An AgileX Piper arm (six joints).
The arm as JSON. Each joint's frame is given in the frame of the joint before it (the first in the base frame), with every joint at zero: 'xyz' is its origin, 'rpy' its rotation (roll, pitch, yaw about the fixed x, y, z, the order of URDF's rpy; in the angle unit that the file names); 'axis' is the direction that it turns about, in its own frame. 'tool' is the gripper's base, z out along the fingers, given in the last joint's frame.
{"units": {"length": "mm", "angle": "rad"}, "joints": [
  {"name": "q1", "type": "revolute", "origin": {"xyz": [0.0, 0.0, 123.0], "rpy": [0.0, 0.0, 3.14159]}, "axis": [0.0, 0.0, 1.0]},
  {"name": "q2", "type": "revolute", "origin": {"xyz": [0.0, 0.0, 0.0], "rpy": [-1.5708, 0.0, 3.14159]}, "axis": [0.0, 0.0, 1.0]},
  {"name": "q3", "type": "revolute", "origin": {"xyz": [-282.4, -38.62, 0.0], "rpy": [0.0, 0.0, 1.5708]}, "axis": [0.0, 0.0, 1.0]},
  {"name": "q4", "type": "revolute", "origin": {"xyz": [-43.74, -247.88, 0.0], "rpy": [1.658, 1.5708, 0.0]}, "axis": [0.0, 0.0, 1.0]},
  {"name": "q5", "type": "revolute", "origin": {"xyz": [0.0, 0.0, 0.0], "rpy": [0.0, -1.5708, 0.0]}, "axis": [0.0, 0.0, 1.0]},
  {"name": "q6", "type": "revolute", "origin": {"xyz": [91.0, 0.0, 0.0], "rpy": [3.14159, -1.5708, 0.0]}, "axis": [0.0, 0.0, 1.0]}
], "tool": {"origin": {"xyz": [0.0, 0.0, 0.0], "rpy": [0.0, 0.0, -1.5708]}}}
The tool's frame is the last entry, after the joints.
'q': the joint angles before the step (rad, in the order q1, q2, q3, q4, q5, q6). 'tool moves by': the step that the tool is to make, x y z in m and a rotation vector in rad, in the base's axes. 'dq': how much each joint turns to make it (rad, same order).
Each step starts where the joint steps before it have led.
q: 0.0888 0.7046 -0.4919 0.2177 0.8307 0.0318
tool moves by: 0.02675 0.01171 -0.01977 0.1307 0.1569 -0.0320
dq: 0.0000 0.1940 0.0000 0.1618 -0.0465 -0.0207
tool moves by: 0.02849 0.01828 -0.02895 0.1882 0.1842 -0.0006
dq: -0.0001 0.2462 -0.0020 0.3007 -0.0223 -0.1622
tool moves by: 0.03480 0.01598 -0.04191 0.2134 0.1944 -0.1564
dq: 0.0000 0.3012 -0.0079 0.3972 -0.0504 -0.1629
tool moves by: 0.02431 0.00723 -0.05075 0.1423 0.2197 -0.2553
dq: 0.0001 0.2827 -0.0075 0.3757 -0.0238 -0.0968
